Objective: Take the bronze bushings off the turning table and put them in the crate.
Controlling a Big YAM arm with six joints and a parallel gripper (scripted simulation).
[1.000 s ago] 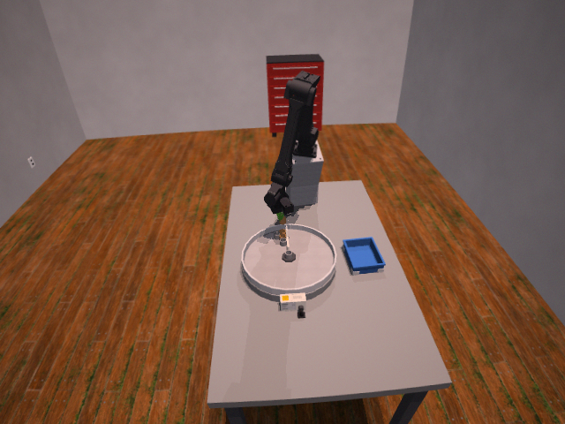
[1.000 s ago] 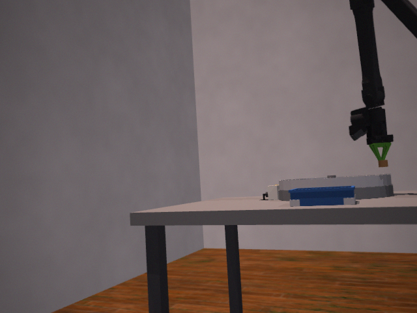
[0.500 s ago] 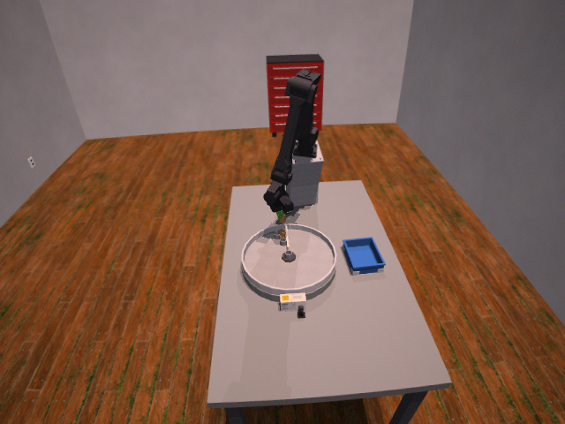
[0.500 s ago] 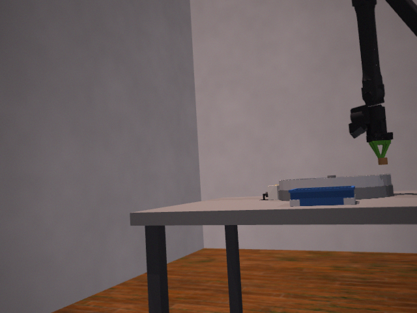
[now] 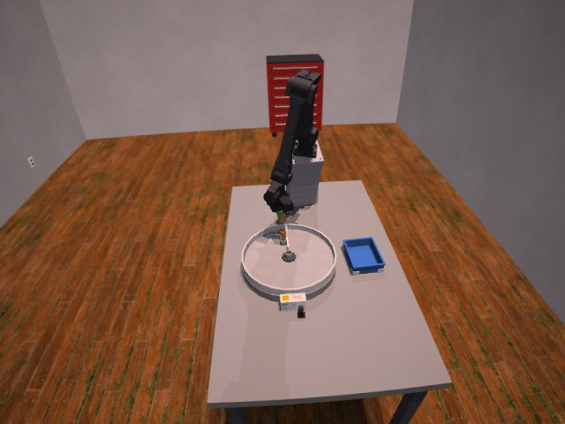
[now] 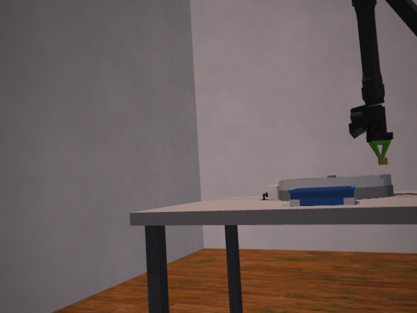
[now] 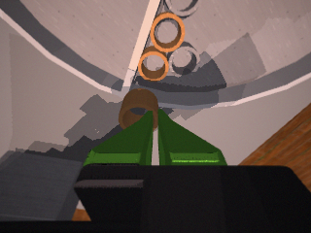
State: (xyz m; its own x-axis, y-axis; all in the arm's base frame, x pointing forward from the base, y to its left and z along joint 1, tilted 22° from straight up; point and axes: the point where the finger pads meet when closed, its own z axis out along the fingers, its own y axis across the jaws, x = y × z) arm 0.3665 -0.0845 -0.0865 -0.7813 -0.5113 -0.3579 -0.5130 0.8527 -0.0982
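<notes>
My hand is 40 cm to the right of the blue crate, 12 cm above it and 10 cm short of it. Also, from my hand: turning table (17 cm ahead, 9 cm below, 6 cm to the left).
</notes>
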